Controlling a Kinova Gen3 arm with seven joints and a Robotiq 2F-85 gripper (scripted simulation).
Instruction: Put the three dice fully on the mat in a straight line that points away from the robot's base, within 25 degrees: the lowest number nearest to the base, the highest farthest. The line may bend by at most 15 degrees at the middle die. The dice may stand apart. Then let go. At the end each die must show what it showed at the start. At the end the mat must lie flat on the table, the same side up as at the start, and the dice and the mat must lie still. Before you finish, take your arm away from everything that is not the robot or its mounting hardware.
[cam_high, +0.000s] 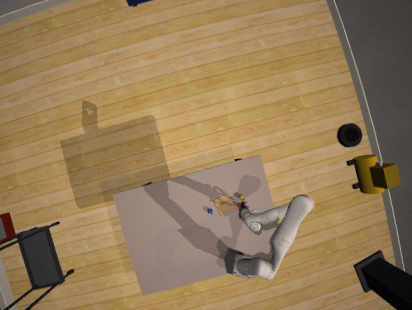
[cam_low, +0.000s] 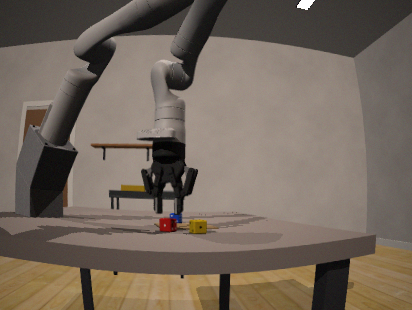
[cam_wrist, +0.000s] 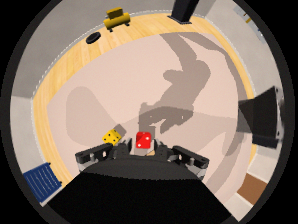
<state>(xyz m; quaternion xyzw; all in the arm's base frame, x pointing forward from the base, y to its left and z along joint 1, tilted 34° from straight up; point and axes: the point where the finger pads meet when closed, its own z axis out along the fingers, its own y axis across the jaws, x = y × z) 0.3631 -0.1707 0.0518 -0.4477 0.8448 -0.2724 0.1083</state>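
The red die is 40 mm below my hand. Also, from my hand: yellow die 60 mm ahead, 40 mm to the right, 40 mm below; tan mat 110 mm to the left, 60 mm below, 60 mm ahead; blue die 240 mm to the left, 70 mm ahead, 40 mm below.
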